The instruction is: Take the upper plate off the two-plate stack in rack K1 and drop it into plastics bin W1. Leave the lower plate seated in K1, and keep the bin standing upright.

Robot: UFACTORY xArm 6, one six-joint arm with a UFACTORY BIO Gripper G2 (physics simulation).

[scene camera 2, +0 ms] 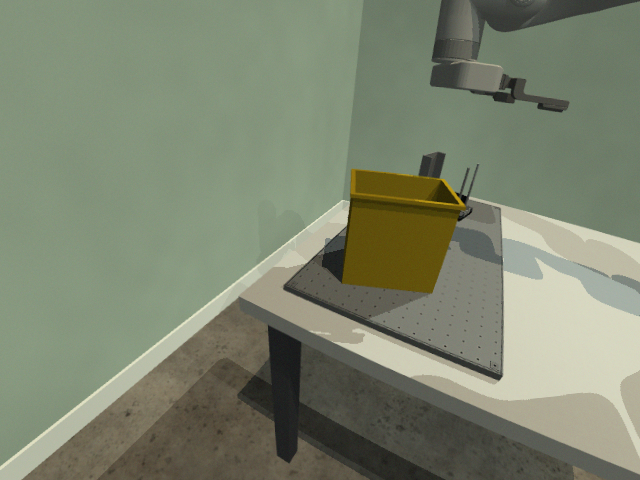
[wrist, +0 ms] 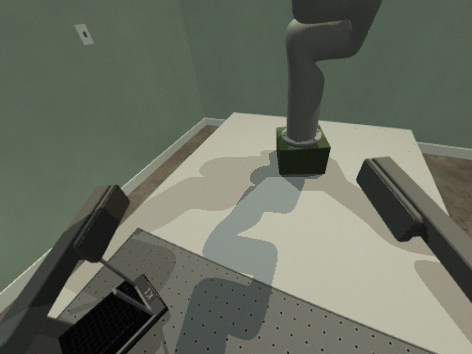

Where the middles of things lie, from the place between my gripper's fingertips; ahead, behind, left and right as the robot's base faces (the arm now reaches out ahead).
My gripper is now 160 mm short of the yellow bin W1 (scene camera 2: 399, 228), 200 mm to the right of it and 250 mm above it.
